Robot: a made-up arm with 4 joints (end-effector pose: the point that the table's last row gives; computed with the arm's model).
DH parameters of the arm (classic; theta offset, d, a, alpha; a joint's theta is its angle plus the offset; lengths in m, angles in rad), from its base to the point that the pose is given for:
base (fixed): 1.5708 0.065 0 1.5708
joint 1: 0 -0.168 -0.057 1.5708
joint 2: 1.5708 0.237 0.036 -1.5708
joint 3: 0 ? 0.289 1.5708
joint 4: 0.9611 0 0.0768 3.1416
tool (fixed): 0.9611 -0.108 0 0
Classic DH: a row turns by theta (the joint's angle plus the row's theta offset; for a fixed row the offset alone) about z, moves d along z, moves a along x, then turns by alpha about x.
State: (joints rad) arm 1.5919 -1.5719 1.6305 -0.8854
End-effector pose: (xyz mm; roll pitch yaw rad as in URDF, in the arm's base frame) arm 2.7 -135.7 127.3 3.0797 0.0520 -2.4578
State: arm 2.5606 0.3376 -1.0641 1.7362
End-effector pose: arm -188.1 481.4 324.9 2.3706 0.6644 2.1069
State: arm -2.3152 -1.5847 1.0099 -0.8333
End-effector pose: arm 2.3 -170.1 -141.5 1.2219 0.6962 2.9002
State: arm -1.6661 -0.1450 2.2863 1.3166
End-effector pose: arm -174.7 41.3 346.1 -0.9229 -1.2836 1.6534
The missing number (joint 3, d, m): 0.165
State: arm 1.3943 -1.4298 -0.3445 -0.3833
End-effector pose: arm 83.6 493.5 223.5 -0.3715 -1.0115 2.0562
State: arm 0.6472 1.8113 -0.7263 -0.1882
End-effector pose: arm -433.1 153.8 -503.4 0.1901 1.3578 -1.5388
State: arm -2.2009 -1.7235 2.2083 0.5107
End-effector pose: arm 78.8 96.3 85.6 0.1085 0.0585 0.9727
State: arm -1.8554 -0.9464 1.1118 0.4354
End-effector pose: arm 183.2 -18.5 50.9 -0.9245 0.3093 0.9201
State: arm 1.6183 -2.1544 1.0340 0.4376
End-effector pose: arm -123.3 17.7 378.2 -2.7166 -0.6216 -1.4495
